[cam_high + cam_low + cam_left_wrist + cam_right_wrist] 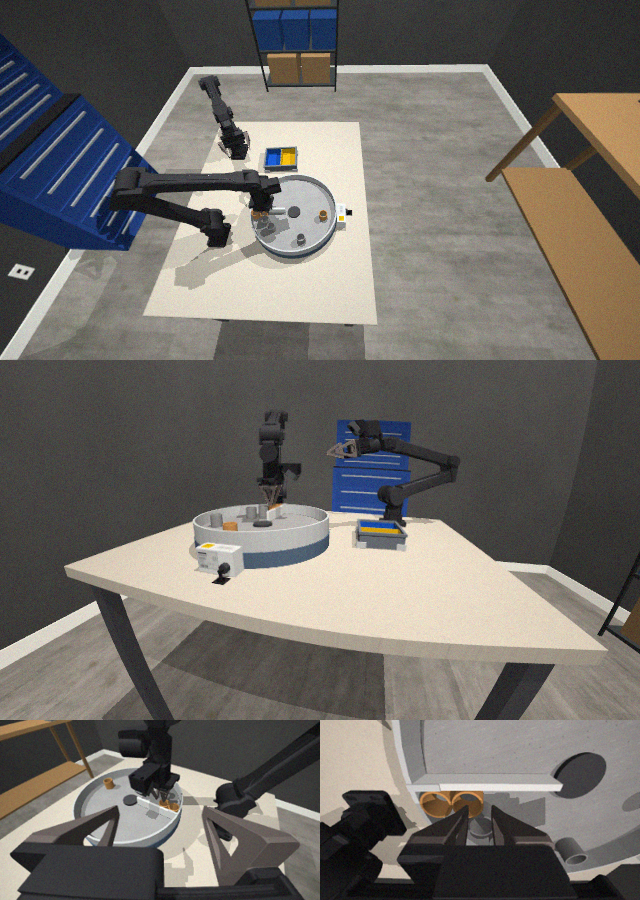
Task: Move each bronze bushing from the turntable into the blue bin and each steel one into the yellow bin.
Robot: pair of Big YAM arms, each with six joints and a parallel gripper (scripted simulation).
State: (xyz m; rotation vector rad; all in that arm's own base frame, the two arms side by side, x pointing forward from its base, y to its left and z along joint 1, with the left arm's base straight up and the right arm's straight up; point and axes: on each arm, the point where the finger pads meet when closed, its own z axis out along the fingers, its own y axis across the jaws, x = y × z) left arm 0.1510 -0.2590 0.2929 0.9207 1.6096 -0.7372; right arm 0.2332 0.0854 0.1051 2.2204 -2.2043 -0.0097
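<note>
My right gripper is now 39 cm to the right of the blue bin, 9 cm above it and 1 cm past it. The rest, counted from my right hand: yellow bin (39 cm to the left, 9 cm below, 7 cm ahead); then grey bin tray (39 cm to the left, 8 cm below, 3 cm ahead).
</note>
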